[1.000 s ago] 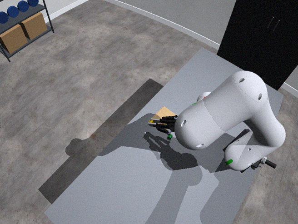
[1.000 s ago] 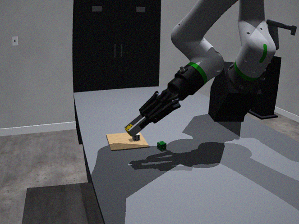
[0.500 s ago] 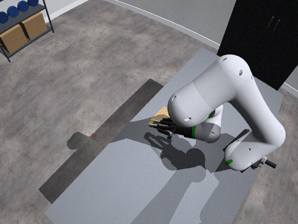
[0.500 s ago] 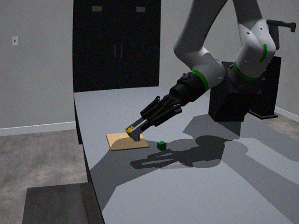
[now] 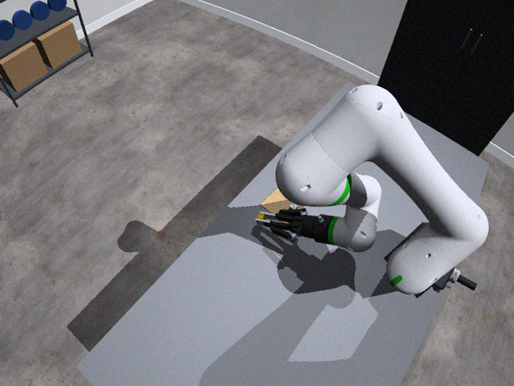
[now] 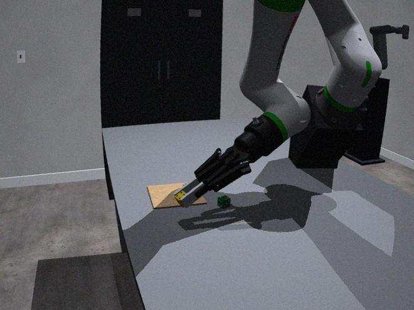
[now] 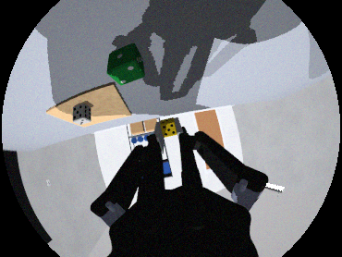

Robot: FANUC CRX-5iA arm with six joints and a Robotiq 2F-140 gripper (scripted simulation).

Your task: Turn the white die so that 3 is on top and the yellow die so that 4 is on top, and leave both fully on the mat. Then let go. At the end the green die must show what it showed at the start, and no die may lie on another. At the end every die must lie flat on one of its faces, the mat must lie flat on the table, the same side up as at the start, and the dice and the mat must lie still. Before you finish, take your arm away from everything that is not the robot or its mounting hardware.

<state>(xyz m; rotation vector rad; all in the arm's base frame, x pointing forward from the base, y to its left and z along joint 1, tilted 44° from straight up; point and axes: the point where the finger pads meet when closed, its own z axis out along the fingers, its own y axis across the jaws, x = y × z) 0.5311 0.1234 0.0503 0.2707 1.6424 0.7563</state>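
Now: hand 10 cm past the green die, 6 cm above it and 4 cm to the left of it. The rest, counted from my hand: white die (13 cm to the right, 5 cm below, 3 cm behind); then tan mat (13 cm to the right, 7 cm below, 1 cm ahead); then yellow die (2 cm ahead, 1 cm below).
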